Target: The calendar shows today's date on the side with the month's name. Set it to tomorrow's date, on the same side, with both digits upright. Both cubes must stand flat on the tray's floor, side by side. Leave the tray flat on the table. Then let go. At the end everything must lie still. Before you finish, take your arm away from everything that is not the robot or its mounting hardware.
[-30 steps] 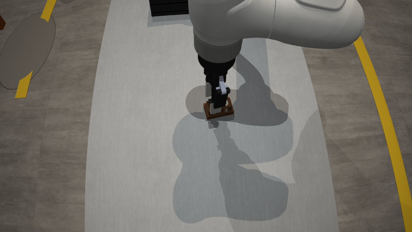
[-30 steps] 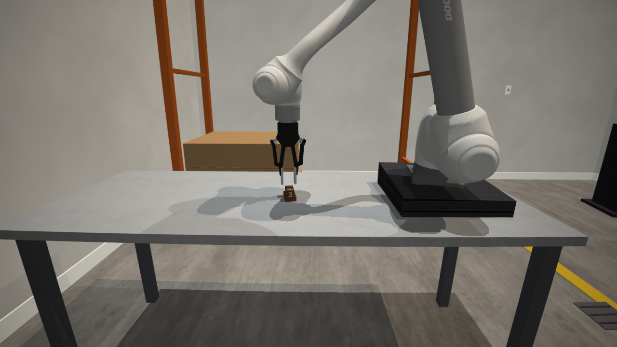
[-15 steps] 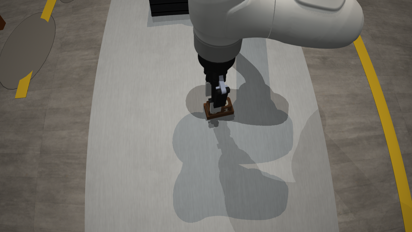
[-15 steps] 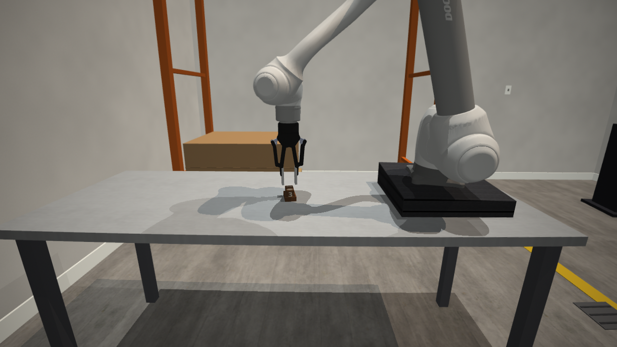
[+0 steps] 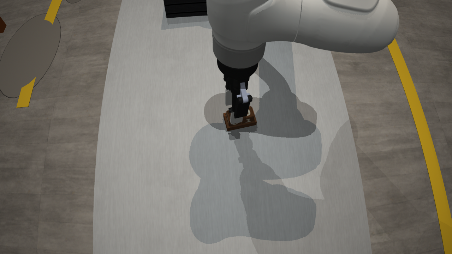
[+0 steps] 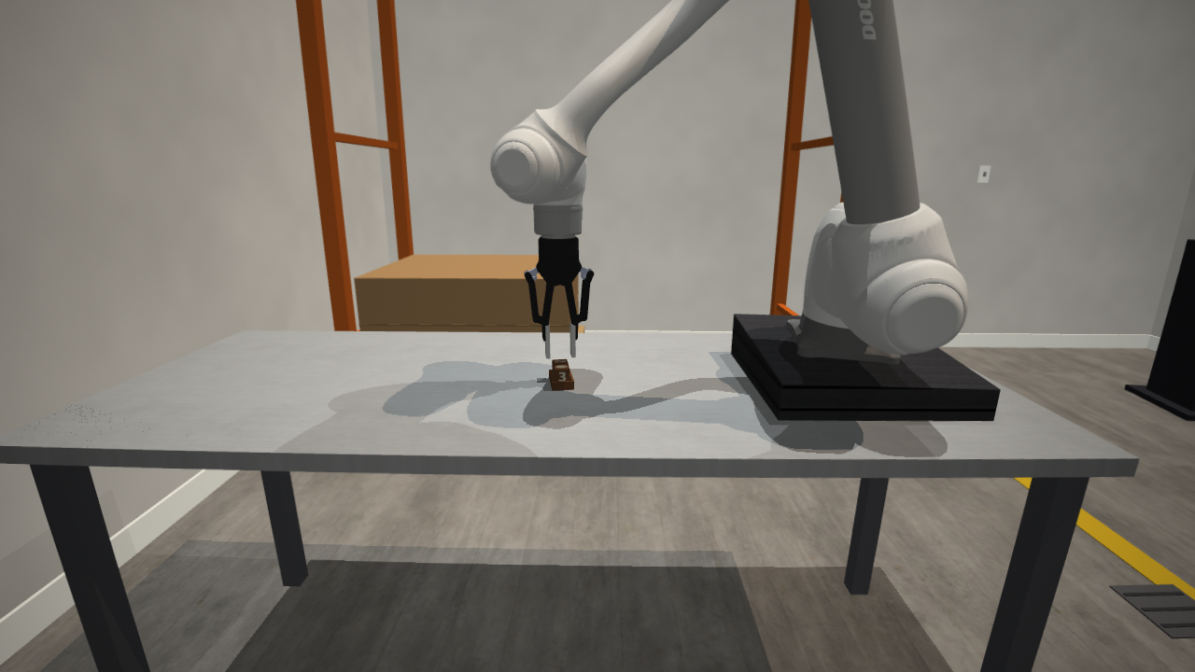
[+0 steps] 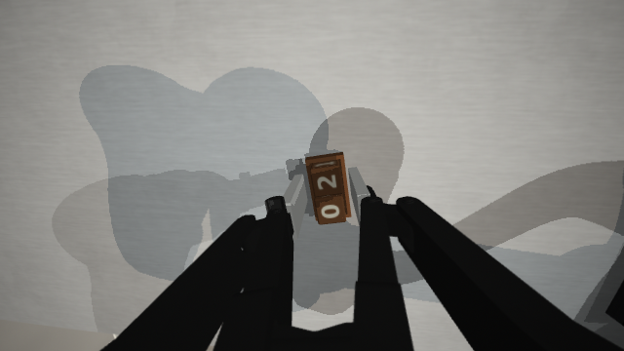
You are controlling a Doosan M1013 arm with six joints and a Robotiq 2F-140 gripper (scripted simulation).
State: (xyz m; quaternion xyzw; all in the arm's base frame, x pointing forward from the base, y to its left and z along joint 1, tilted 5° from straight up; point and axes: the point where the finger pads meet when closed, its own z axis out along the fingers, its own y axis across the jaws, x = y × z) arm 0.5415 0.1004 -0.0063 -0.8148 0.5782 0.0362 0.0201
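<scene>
My gripper is now 1 cm past the brown calendar tray, 2 cm to the right of it and 7 cm above it.
</scene>
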